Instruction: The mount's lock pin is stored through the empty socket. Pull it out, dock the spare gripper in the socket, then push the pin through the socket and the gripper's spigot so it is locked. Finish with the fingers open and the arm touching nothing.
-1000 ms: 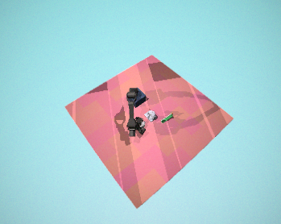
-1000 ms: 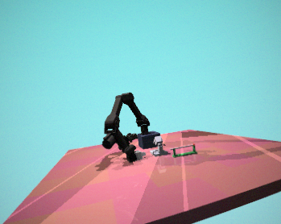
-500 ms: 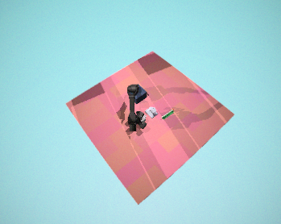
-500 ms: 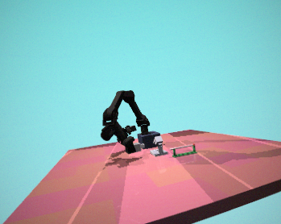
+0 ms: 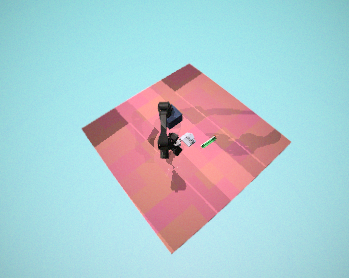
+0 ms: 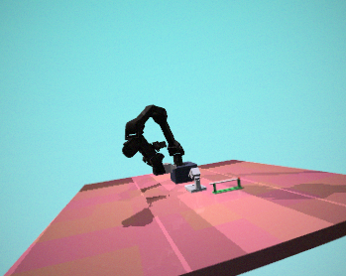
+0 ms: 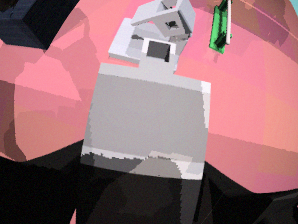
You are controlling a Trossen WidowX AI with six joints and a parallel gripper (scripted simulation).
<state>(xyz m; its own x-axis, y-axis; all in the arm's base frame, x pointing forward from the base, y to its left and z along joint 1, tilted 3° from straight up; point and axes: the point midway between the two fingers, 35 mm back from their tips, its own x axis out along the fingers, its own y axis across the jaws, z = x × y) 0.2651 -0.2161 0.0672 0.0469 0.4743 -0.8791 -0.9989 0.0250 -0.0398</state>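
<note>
Now: the spare gripper 1 cm to the left of my gripper tip and 2 cm above it. From my gripper tip the other things lie so: green rest: 14 cm ahead, 25 cm to the left, 10 cm below; then grey mount: 1 cm ahead, 16 cm to the left, 7 cm below.
</note>
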